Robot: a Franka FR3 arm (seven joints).
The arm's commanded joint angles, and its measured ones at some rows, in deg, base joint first. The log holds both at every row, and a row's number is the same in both.
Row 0, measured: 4.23, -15.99, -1.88, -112.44, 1.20, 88.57, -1.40
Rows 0 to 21, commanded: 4.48, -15.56, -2.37, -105.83, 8.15, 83.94, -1.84; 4.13, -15.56, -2.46, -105.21, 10.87, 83.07, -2.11; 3.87, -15.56, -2.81, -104.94, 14.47, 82.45, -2.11; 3.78, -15.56, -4.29, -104.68, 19.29, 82.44, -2.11; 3.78, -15.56, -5.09, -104.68, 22.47, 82.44, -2.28; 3.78, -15.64, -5.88, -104.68, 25.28, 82.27, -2.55; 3.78, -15.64, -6.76, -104.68, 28.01, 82.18, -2.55; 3.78, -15.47, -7.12, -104.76, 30.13, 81.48, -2.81; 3.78, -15.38, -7.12, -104.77, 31.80, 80.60, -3.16; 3.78, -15.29, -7.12, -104.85, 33.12, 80.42, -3.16; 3.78, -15.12, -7.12, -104.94, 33.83, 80.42, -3.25; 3.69, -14.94, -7.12, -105.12, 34.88, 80.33, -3.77; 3.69, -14.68, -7.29, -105.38, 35.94, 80.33, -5.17; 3.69, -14.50, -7.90, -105.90, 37.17, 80.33, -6.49; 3.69, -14.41, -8.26, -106.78, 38.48, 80.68, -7.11; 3.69, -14.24, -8.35, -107.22, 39.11, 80.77, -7.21; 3.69, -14.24, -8.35, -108.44, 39.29, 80.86, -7.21; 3.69, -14.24, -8.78, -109.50, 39.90, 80.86, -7.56; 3.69, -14.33, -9.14, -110.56, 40.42, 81.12, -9.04; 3.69, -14.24, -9.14, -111.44, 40.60, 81.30, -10.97; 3.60, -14.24, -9.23, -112.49, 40.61, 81.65, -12.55; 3.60, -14.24, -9.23, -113.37, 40.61, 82.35, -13.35
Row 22, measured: 4.09, -13.62, -8.98, -109.94, 38.86, 81.37, -9.33
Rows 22 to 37, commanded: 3.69, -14.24, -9.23, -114.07, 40.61, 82.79, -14.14; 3.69, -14.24, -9.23, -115.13, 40.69, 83.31, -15.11; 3.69, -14.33, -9.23, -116.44, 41.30, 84.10, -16.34; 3.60, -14.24, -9.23, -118.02, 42.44, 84.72, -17.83; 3.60, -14.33, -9.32, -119.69, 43.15, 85.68, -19.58; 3.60, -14.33, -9.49, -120.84, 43.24, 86.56, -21.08; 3.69, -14.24, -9.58, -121.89, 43.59, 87.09, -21.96; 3.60, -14.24, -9.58, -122.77, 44.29, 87.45, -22.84; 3.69, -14.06, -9.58, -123.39, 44.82, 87.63, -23.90; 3.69, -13.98, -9.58, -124.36, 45.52, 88.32, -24.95; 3.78, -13.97, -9.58, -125.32, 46.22, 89.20, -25.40; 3.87, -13.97, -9.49, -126.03, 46.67, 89.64, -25.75; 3.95, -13.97, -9.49, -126.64, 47.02, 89.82, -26.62; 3.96, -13.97, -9.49, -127.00, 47.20, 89.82, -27.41; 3.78, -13.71, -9.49, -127.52, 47.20, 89.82, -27.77; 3.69, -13.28, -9.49, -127.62, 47.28, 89.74, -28.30
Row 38, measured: 4.06, -12.97, -9.62, -125.33, 45.50, 88.45, -25.84
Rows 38 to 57, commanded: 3.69, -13.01, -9.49, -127.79, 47.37, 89.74, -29.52; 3.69, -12.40, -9.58, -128.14, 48.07, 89.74, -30.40; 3.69, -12.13, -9.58, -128.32, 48.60, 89.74, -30.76; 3.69, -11.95, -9.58, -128.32, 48.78, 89.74, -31.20; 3.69, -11.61, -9.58, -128.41, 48.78, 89.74, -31.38; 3.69, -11.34, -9.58, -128.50, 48.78, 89.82, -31.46; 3.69, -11.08, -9.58, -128.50, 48.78, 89.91, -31.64; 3.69, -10.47, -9.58, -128.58, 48.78, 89.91, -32.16; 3.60, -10.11, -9.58, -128.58, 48.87, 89.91, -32.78; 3.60, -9.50, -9.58, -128.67, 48.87, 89.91, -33.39; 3.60, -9.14, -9.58, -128.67, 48.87, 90.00, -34.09; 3.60, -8.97, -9.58, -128.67, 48.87, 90.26, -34.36; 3.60, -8.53, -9.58, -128.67, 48.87, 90.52, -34.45; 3.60, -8.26, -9.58, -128.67, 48.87, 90.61, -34.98; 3.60, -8.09, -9.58, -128.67, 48.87, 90.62, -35.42; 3.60, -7.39, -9.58, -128.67, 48.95, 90.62, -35.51; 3.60, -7.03, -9.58, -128.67, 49.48, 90.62, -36.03; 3.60, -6.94, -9.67, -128.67, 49.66, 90.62, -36.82; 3.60, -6.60, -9.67, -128.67, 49.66, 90.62, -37.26; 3.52, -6.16, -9.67, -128.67, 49.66, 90.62, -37.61
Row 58, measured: 4.00, -7.04, -9.91, -127.78, 47.79, 90.28, -35.01
